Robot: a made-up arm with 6 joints.
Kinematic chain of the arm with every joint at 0, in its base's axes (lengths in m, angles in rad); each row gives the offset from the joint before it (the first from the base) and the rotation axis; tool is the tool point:
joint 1: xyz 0 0 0.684 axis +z
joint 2: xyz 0.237 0 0 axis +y
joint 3: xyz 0 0 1.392 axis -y
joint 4: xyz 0 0 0.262 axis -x
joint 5: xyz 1.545 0 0 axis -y
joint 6: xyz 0.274 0 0 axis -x
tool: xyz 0 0 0
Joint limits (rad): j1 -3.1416..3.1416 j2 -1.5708..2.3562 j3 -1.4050..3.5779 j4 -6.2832..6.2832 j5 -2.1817..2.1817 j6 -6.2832..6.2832
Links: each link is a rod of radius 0.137 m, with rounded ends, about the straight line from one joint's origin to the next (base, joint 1, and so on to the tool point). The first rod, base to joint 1, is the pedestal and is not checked.
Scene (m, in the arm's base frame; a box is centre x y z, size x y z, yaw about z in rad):
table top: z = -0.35
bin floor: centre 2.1 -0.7 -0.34 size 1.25 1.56 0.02 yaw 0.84
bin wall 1: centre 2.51 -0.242 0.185 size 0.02 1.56 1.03 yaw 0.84
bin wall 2: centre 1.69 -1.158 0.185 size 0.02 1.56 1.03 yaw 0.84
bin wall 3: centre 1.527 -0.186 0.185 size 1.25 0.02 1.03 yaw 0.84
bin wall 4: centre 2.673 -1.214 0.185 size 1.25 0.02 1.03 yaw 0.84
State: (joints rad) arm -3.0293 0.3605 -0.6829 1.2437 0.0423 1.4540
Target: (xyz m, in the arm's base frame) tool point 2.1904 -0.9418 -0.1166
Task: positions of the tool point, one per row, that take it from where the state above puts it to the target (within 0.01 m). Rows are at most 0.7 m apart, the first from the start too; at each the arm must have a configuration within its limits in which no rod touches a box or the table.
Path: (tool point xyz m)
1: -1.7827 -0.7743 0.6059
2: -1.5371 -1.2972 0.6666
3: -1.1352 -1.7376 0.7307
4: -0.6066 -2.0486 0.7978
5: 0.0064 -2.1939 0.8681
6: 0.6503 -2.1513 0.9410
7: 1.2665 -1.9164 1.0163
8: 1.7973 -1.5028 1.0943
9: 2.1904 -0.9419 1.1739
10: 2.2667 -0.9776 0.7524
11: 2.2674 -0.9778 0.3167
12: 2.1905 -0.9418 -0.1166

